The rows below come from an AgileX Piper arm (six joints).
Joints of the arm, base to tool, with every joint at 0 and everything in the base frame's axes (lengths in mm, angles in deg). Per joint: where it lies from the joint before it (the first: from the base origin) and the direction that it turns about. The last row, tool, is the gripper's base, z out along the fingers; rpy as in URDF.
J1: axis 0 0 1 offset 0 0 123
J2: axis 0 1 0 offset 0 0 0
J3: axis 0 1 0 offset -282.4 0 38.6
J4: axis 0.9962 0 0.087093 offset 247.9 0 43.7
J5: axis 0 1 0 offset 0 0 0
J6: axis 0.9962 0 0.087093 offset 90.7 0 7.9
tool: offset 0 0 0 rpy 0 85.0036 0
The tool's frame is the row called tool.
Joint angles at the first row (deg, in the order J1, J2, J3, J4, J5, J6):
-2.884 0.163 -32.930 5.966 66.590 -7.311
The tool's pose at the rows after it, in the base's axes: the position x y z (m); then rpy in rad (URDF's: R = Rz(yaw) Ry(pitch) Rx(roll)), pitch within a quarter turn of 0, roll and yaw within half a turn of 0:
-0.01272 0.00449 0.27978 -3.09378 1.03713 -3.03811
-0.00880 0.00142 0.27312 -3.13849 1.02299 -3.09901
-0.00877 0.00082 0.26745 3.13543 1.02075 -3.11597
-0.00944 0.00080 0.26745 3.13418 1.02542 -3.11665
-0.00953 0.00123 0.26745 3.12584 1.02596 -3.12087
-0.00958 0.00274 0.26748 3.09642 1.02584 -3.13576
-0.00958 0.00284 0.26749 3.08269 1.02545 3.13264
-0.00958 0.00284 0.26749 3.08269 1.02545 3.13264
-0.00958 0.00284 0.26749 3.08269 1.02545 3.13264
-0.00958 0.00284 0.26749 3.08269 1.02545 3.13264
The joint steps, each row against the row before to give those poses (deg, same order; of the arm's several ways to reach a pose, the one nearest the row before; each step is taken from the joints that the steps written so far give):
2.425 0.000 2.210 -2.946 -0.430 2.841
1.523 -0.001 1.629 -1.924 -0.838 3.296
0.083 -0.933 1.194 -0.406 -0.140 0.717
0.046 -0.259 -0.008 0.001 0.000 0.044
-0.001 -0.030 0.000 0.299 0.000 0.000
0.005 0.000 0.001 1.048 -0.001 0.005
0.000 0.002 -0.001 0.070 -0.001 0.410
0.000 0.000 0.000 0.000 0.000 0.000
0.000 0.000 0.000 0.000 0.000 0.000
0.000 0.000 0.000 0.000 0.000 0.000

